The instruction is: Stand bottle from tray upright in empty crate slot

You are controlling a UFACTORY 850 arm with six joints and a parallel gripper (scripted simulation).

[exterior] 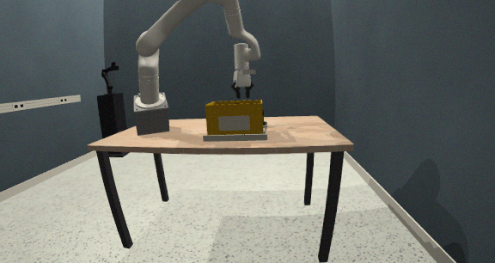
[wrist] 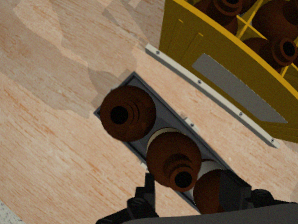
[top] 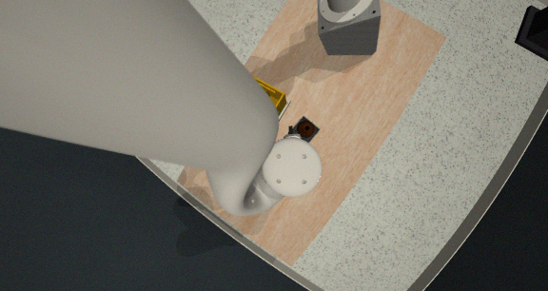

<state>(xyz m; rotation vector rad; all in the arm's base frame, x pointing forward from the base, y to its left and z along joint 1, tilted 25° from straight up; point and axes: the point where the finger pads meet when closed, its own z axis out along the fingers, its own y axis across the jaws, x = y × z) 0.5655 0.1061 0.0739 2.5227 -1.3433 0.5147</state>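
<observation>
My hand is 11 cm above the brown bottle. From my hand the other things lie so: dark tray 18 cm below; yellow crate 22 cm to the right, 11 cm below, 4 cm behind.
</observation>
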